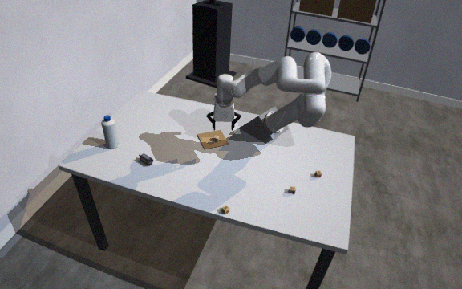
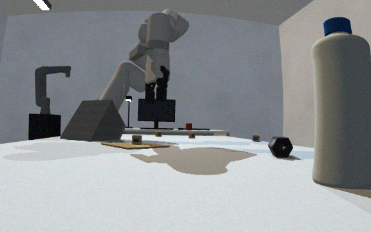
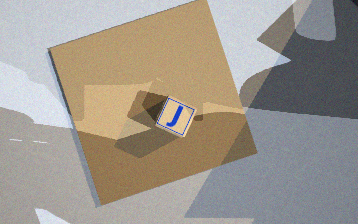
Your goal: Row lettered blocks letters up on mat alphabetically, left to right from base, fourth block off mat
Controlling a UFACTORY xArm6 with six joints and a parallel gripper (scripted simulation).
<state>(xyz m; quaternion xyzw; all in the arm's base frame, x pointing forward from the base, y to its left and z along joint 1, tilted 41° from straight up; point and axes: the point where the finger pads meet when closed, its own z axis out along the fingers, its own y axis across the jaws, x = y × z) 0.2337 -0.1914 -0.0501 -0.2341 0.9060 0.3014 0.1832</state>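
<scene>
The tan mat is 4 cm behind my hand, 9 cm to the right of it and 14 cm below it. Round my hand: white bottle: 30 cm ahead, 51 cm to the right, 5 cm below; then black hexagonal object: 31 cm ahead, 27 cm to the right, 12 cm below.
</scene>
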